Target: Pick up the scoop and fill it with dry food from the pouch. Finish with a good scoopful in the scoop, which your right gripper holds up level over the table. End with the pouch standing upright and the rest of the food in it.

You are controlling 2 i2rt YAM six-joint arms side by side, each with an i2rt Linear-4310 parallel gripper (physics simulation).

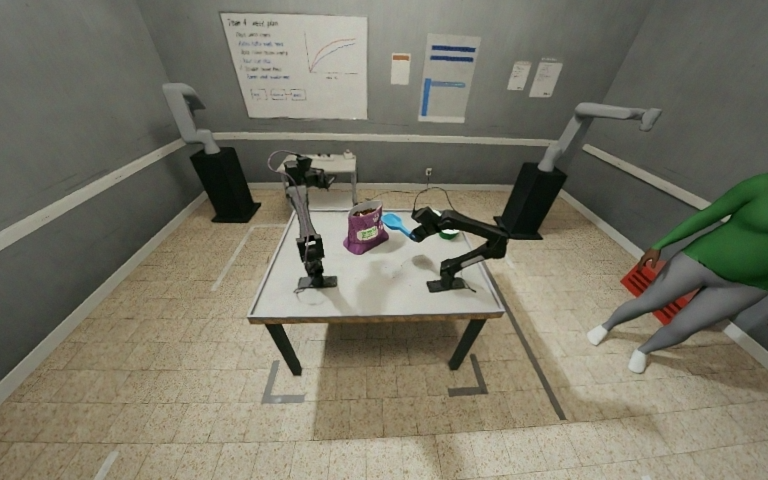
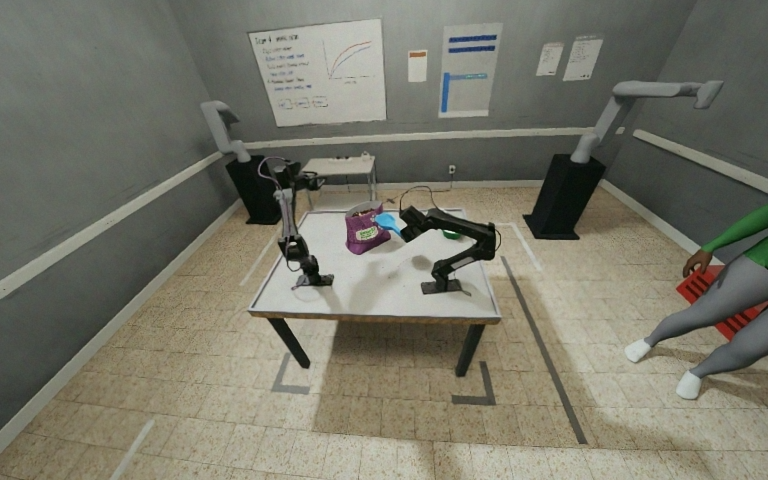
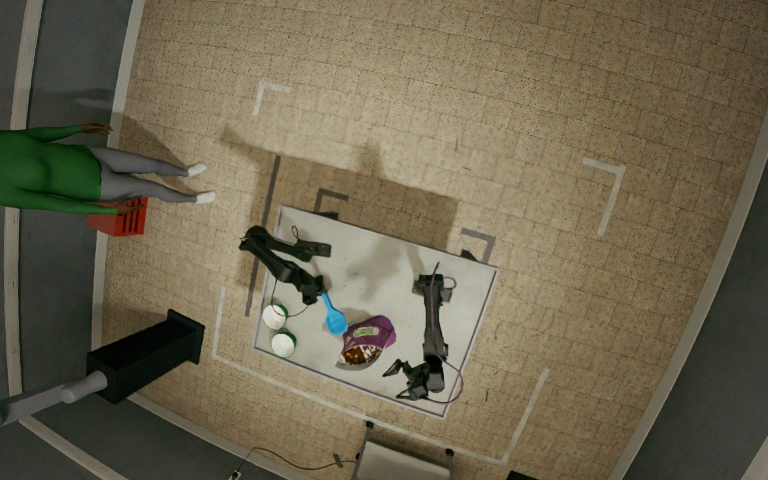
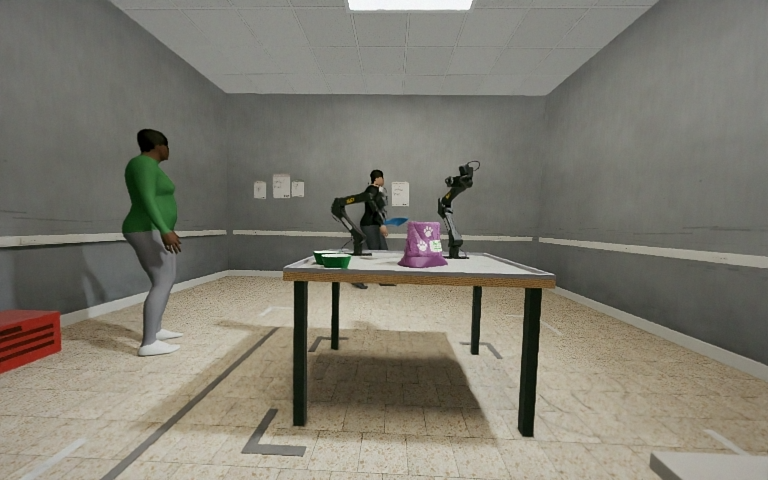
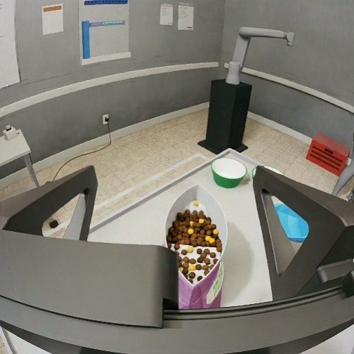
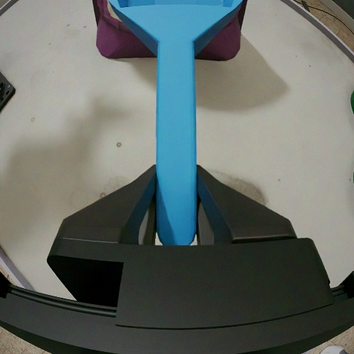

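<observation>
The purple pouch [image 1: 362, 238] [image 2: 357, 240] [image 3: 385, 331] [image 4: 423, 249] [image 5: 189, 296] [image 6: 119, 42] stands upright and open on the table, with brown and yellow food inside. My right gripper [image 1: 416, 235] [image 3: 323, 293] [image 6: 176, 173] is shut on the handle of the blue scoop [image 1: 393, 221] [image 2: 386, 221] [image 3: 335, 322] [image 4: 396, 221] [image 5: 289, 220] [image 6: 176, 110]. The scoop is held above the table, its bowl close to the pouch's side near rim height. No food shows in it. My left gripper [image 3: 390, 386] [image 5: 174, 174] is open and empty, raised beyond the pouch's other side.
Two green bowls with white insides, one [image 3: 274, 316] behind the other [image 3: 283, 344] [image 4: 336, 261] [image 5: 228, 174], stand near a table corner on the right arm's side. The table [image 1: 376, 318] has a raised rim. A person in green [image 3: 50, 169] [image 4: 150, 198] stands off to the side.
</observation>
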